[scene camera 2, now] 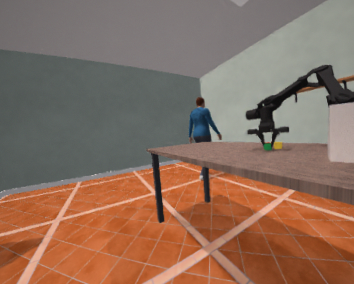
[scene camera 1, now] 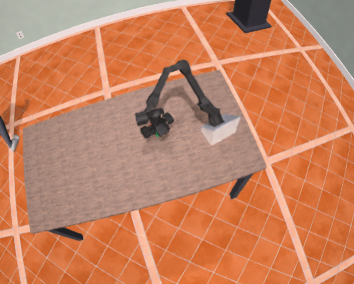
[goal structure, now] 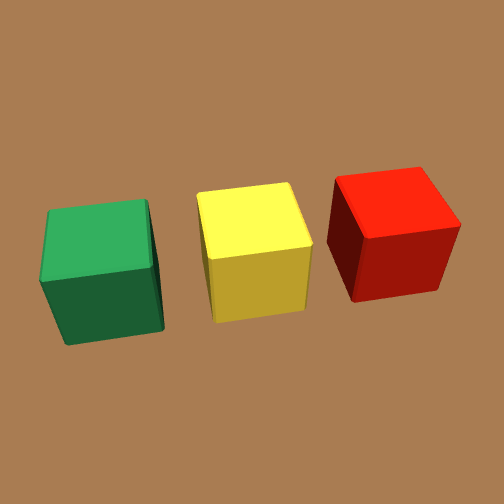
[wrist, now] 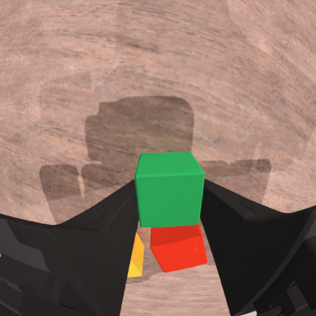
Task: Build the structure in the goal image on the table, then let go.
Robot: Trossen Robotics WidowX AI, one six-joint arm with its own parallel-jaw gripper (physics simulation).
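Seen in the pictures: gripper, fingertip midpoint: (scene camera 2: 268, 146); arm's base at its link origin: (scene camera 1: 217, 123).
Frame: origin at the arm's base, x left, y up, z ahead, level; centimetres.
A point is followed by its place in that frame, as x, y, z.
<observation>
A green cube (scene camera 1: 157, 134) {-12.4, -9.4, 30.9} (scene camera 2: 267, 147) {-12.2, -10.2, 29.6} (wrist: 170, 200) is between the two black fingers of my gripper (scene camera 2: 268, 144) {-13.8, -10.2, 29.8} (wrist: 167, 185), which is shut on it. The cube is at or close to the table top. A red cube (wrist: 178, 251) shows just below the green cube in the wrist view, partly covered by it; I cannot tell if they touch. A yellow cube (scene camera 2: 278, 145) {-18.9, -9.9, 26.3} (wrist: 136, 260) sits beside the red one, with a gap between them, partly hidden by the left finger in the wrist view.
The wooden table (scene camera 1: 90, 165) {-11.8, -11.7, 74.0} (scene camera 2: 210, 152) {5.6, -11.6, 53.2} bears the arm's pale base block (scene camera 1: 221, 131) {5.3, 0.4, 0.7} (scene camera 2: 342, 132) {5.6, -2.8, 3.3} at one end. A person in blue (scene camera 2: 201, 122) stands beyond the table. A dark pillar (scene camera 1: 251, 12) stands on the floor away from the table.
</observation>
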